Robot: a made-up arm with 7 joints.
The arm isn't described. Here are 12 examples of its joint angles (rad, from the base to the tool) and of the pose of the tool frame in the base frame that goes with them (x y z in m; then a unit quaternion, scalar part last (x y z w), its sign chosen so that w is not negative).
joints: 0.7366 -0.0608 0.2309 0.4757 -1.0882 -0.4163 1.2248
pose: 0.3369 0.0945 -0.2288 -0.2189 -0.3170 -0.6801 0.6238
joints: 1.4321 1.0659 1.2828 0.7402 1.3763 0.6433 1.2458
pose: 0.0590 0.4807 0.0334 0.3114 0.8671 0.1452 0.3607
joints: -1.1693 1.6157 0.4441 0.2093 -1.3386 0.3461 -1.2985
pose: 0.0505 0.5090 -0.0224 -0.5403 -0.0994 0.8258 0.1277
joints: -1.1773 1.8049 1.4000 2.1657 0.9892 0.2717 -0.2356
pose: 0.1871 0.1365 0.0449 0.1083 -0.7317 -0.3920 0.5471
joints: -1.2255 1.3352 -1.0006 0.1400 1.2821 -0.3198 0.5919
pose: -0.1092 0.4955 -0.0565 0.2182 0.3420 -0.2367 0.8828
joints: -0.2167 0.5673 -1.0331 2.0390 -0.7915 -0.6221 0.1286
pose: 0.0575 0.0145 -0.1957 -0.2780 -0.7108 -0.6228 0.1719
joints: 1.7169 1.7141 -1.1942 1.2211 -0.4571 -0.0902 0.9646
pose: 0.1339 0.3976 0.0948 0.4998 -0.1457 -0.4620 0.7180
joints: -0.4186 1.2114 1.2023 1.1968 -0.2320 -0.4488 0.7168
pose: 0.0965 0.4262 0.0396 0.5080 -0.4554 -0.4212 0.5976
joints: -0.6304 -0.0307 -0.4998 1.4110 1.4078 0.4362 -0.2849
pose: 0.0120 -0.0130 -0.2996 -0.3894 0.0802 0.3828 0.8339
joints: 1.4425 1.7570 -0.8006 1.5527 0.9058 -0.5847 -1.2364
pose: 0.1314 0.3289 0.1340 -0.3739 0.8581 -0.3492 0.0435
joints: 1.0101 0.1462 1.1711 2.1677 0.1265 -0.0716 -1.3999
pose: 0.0863 0.2702 0.0275 -0.1677 0.3823 -0.8616 0.2887
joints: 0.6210 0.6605 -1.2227 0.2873 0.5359 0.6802 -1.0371
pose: 0.2258 0.3024 -0.2799 0.7723 -0.0342 -0.1584 0.6143
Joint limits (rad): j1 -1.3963..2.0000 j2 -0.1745..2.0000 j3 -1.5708..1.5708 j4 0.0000..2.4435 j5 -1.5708..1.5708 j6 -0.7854..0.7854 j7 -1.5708..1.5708
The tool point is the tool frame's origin. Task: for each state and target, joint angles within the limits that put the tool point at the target. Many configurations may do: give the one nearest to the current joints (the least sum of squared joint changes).
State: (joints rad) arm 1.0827 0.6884 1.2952 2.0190 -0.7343 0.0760 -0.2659
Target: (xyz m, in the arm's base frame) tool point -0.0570 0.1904 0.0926
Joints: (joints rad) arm 1.0694 1.0863 1.1717 2.4418 -0.7343 0.0760 -0.2659
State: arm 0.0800 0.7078 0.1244 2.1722 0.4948 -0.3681 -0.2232
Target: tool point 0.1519 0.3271 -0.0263
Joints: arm 0.0007 0.7567 0.7789 1.6927 0.4948 -0.3681 -0.2232
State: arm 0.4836 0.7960 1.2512 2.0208 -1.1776 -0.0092 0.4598
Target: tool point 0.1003 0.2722 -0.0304
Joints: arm 0.2361 0.2295 1.0552 2.1203 -1.1776 -0.0092 0.4598
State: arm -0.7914 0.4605 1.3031 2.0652 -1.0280 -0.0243 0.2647
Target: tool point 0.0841 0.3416 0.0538
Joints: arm -0.6926 1.0270 1.4261 1.7723 -1.0280 -0.0243 0.2647
